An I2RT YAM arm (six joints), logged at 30 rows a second.
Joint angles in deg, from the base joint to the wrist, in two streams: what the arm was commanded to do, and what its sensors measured. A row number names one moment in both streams.
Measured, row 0:
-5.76, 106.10, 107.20, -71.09, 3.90, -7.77
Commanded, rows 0 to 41:
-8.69, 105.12, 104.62, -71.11, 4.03, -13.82
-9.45, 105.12, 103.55, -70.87, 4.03, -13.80
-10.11, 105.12, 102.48, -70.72, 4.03, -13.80
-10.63, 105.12, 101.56, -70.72, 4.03, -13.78
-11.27, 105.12, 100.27, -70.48, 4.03, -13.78
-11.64, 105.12, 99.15, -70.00, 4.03, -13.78
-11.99, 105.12, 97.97, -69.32, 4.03, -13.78
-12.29, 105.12, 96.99, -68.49, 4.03, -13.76
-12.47, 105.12, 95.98, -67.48, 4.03, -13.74
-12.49, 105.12, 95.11, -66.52, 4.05, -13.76
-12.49, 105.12, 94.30, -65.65, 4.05, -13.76
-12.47, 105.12, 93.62, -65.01, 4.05, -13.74
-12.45, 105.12, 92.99, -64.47, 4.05, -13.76
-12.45, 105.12, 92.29, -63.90, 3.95, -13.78
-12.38, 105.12, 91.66, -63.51, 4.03, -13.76
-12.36, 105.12, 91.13, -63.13, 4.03, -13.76
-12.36, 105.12, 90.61, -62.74, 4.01, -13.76
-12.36, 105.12, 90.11, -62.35, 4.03, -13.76
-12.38, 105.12, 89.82, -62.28, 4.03, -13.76
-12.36, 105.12, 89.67, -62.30, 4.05, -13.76
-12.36, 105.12, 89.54, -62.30, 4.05, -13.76
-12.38, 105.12, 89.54, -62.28, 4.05, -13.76
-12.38, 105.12, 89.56, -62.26, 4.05, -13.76
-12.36, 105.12, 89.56, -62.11, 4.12, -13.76
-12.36, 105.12, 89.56, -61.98, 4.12, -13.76
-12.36, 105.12, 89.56, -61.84, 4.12, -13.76
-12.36, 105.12, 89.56, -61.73, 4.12, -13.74
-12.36, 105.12, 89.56, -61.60, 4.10, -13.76
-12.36, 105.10, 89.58, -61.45, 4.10, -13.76
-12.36, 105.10, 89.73, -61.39, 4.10, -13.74
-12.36, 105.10, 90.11, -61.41, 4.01, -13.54
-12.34, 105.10, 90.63, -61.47, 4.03, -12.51
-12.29, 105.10, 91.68, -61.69, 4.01, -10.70
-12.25, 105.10, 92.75, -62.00, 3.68, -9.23
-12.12, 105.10, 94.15, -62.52, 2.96, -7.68
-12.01, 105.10, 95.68, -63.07, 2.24, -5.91
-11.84, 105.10, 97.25, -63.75, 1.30, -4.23
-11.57, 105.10, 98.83, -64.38, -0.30, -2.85
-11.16, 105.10, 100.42, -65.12, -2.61, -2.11
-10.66, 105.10, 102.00, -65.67, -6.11, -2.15
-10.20, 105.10, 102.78, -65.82, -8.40, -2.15
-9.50, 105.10, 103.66, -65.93, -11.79, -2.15
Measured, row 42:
-11.60, 106.10, 100.77, -65.49, -2.37, -5.30
